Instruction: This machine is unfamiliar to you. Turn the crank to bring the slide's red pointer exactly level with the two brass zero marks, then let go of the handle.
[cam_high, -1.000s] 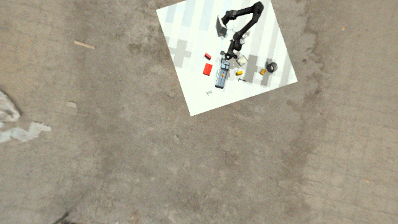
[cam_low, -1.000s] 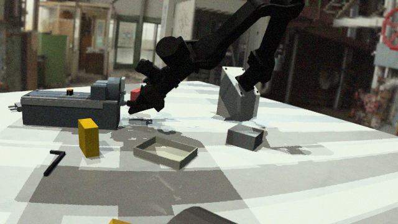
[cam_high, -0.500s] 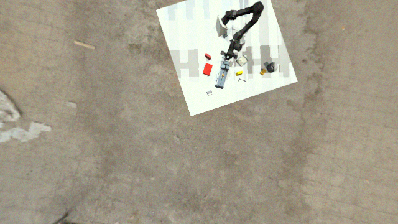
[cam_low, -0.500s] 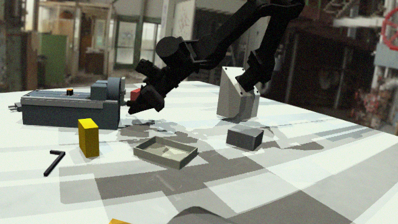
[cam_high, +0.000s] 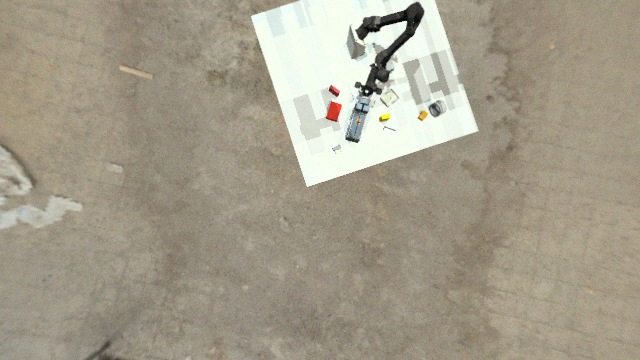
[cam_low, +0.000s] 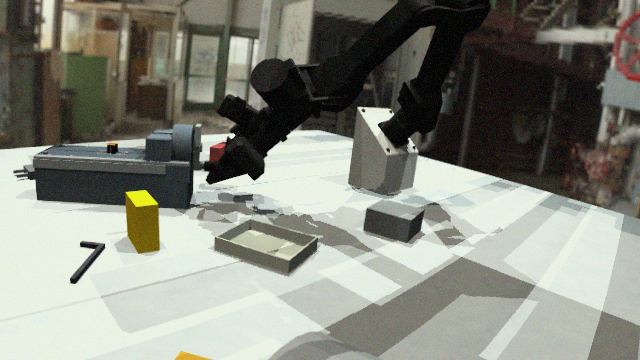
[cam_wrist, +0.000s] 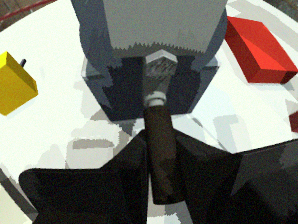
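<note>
Now: gripper tip 1 cm past the dark crank handle, 1 cm to the right of it and 2 cm below it. From my gripper tip the other things lie so: red pointer (12 cm ahead, 11 cm to the right, 5 cm above); shallow grey tray (5 cm ahead, 19 cm to the left, 3 cm below); yellow block (17 cm ahead, 8 cm to the left, 1 cm below).
</note>
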